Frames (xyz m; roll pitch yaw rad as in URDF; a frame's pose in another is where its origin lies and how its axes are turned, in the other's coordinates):
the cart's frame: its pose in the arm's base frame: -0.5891 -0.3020 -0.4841 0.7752 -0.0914 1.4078
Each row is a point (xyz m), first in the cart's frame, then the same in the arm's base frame.
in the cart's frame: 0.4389 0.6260 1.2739
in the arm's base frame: -0.0996 -0.0643 0.8984
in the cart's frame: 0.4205 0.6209 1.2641
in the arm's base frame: -0.1056 -0.0809 0.8862
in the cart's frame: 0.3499 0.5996 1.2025
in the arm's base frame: -0.1437 -0.1404 0.8211
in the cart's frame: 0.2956 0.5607 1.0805
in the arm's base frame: -0.2076 -0.1741 0.7022
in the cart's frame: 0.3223 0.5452 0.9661
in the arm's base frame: -0.2700 -0.1283 0.6125
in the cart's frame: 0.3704 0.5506 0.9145
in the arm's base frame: -0.3012 -0.0716 0.5839
